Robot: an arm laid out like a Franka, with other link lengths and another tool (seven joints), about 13 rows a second.
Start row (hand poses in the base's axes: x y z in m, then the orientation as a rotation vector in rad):
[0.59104, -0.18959, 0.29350, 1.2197, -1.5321, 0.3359]
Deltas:
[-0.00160, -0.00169, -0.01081, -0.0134, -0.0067, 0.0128]
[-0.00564, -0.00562, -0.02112, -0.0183, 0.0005, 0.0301]
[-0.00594, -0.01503, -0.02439, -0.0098, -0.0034, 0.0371]
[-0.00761, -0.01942, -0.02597, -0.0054, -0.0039, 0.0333]
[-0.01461, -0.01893, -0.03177, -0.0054, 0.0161, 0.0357]
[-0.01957, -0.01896, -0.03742, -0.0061, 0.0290, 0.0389]
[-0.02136, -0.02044, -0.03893, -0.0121, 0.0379, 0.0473]
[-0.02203, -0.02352, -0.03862, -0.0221, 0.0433, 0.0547]
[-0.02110, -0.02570, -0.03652, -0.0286, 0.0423, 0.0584]
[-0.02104, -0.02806, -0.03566, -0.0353, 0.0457, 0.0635]
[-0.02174, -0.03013, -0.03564, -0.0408, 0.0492, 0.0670]
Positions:
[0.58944, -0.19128, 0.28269, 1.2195, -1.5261, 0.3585]
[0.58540, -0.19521, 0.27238, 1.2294, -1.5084, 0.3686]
[0.58510, -0.20462, 0.26911, 1.2417, -1.5106, 0.3696]
[0.58343, -0.20901, 0.26753, 1.2421, -1.5147, 0.3643]
[0.57643, -0.20852, 0.26173, 1.2439, -1.4962, 0.3527]
[0.57147, -0.20855, 0.25608, 1.2458, -1.4831, 0.3468]
[0.56968, -0.21003, 0.25457, 1.2477, -1.4687, 0.3508]
[0.56901, -0.21311, 0.25488, 1.2456, -1.4565, 0.3592]
[0.56994, -0.21529, 0.25698, 1.2434, -1.4530, 0.3670]
[0.57000, -0.21765, 0.25784, 1.2421, -1.4450, 0.3729]
[0.56930, -0.21972, 0.25786, 1.2405, -1.4381, 0.3768]

